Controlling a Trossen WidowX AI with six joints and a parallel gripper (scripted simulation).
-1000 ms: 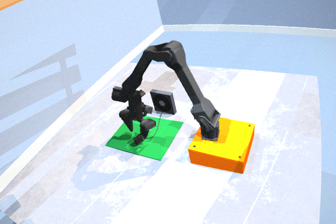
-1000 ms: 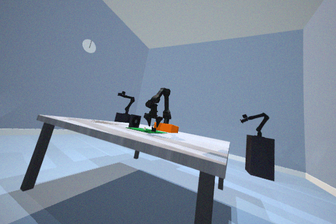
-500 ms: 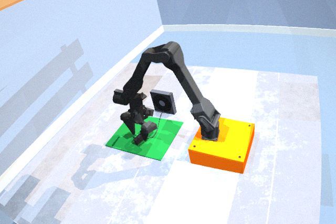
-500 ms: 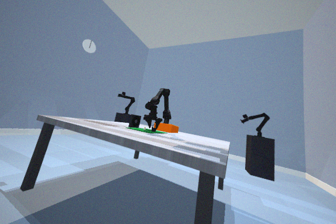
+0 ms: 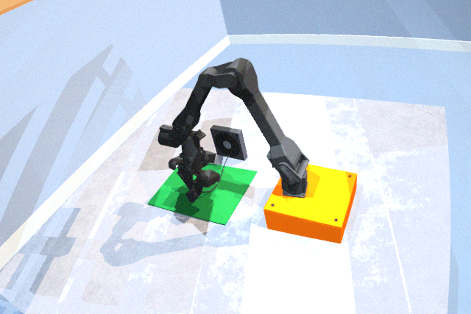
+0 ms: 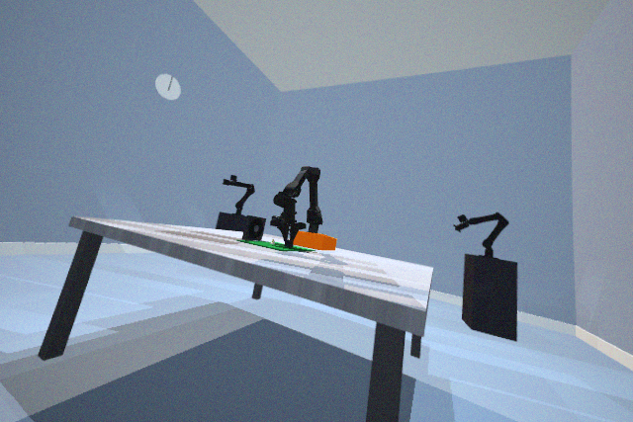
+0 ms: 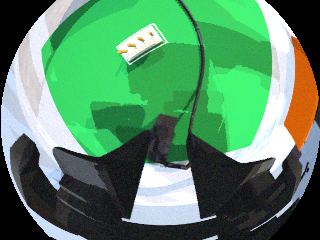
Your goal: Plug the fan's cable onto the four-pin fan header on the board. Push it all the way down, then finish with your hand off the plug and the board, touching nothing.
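My gripper tip is now 40 mm to the left of the green board and 40 mm above it. Round my gripper tip: black plug (10 mm to the left, 10 mm ahead); then dark square fan (210 mm to the right, 50 mm behind, 30 mm above).
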